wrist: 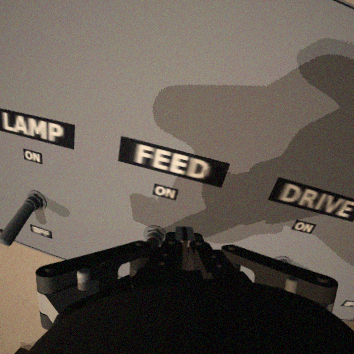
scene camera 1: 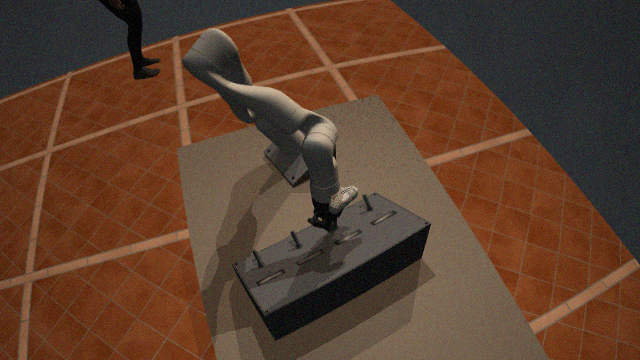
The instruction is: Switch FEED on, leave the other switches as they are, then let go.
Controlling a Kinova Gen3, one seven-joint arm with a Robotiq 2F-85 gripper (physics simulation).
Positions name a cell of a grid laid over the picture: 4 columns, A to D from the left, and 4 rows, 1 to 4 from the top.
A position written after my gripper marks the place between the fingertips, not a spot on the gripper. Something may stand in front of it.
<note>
I see my gripper (wrist: C3) and a grey switch box (wrist: B2).
</note>
